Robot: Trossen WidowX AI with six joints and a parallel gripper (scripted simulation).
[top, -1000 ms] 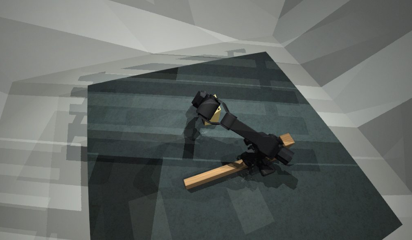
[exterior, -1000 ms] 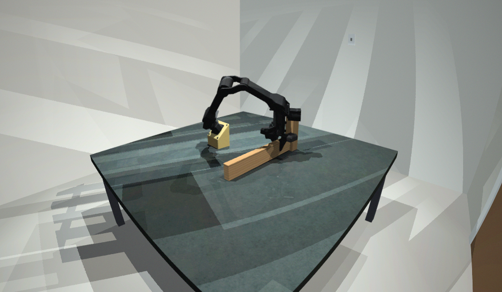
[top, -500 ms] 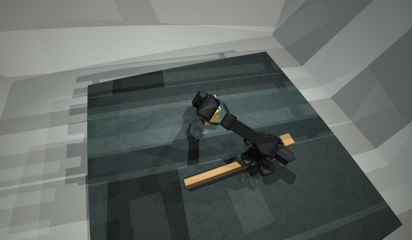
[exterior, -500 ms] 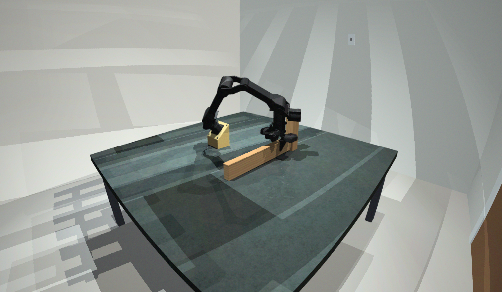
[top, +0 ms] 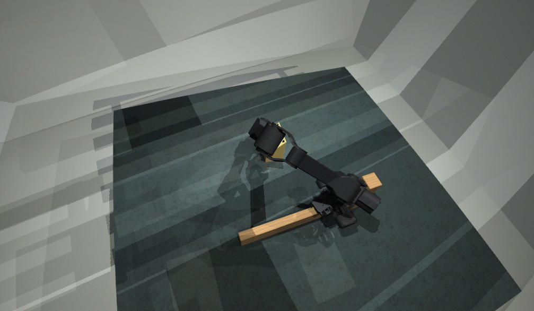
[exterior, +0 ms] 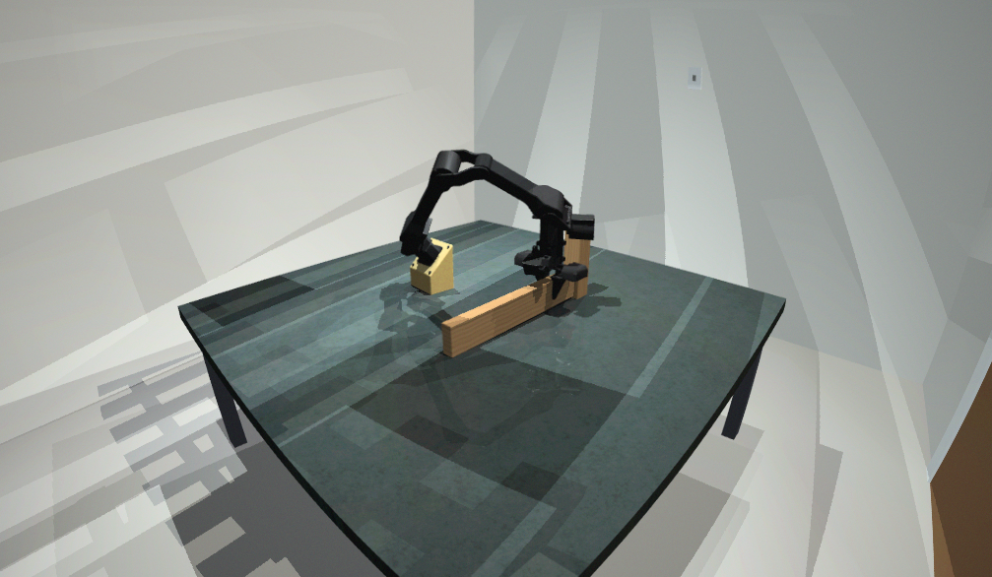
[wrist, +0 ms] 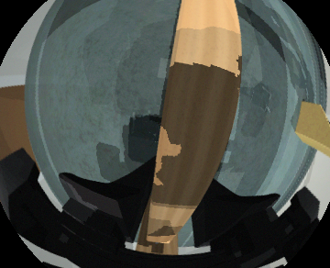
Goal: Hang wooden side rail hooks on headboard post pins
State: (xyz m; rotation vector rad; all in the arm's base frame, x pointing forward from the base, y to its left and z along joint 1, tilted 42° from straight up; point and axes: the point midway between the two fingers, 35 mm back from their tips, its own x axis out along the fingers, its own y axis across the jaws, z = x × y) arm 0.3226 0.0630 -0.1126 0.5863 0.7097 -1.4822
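My gripper tip is now 12 cm to the right of the headboard post, 5 cm below it and 1 cm past it.
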